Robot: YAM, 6 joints.
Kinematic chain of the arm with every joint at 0, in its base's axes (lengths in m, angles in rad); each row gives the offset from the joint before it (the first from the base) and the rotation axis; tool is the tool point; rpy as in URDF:
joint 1: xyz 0 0 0.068 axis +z
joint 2: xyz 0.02 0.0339 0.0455 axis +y
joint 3: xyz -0.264 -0.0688 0 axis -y
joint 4: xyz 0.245 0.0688 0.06 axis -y
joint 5: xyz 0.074 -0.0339 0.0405 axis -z
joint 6: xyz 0.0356 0 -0.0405 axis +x
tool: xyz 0 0 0 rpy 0 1.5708 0
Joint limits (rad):
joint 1: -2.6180..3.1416
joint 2: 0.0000..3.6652
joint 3: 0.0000..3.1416
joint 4: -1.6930..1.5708
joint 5: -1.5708..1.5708
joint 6: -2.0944..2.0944
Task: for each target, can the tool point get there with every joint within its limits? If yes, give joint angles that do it. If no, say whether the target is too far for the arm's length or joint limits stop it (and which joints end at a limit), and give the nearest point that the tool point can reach.
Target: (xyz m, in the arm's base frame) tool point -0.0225 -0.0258 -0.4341
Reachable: no: joint limits stop it (at a limit: joint 2) | nearest point -0.0544 -0.0624 -0.3401 | short by 0.106 m
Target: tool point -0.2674 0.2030 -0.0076
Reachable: yes | joints 2.4377 2.3414 0.7212 0.9748 -0.5411 -1.3266
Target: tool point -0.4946 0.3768 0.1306
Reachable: yes | joints 2.5395 3.0629 2.6919 0.6925 1.0230 -0.4951
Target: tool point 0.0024 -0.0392 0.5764
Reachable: yes | joints 1.2366 0.6312 1.3128 0.8477 0.4387 -1.0374
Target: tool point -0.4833 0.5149 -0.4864
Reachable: no: too far | nearest point -0.3433 0.3657 -0.2772 | short by 0.293 m
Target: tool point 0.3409 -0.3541 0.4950
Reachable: yes | joints -0.8641 2.3237 2.6381 0.3229 -0.9681 0.2307
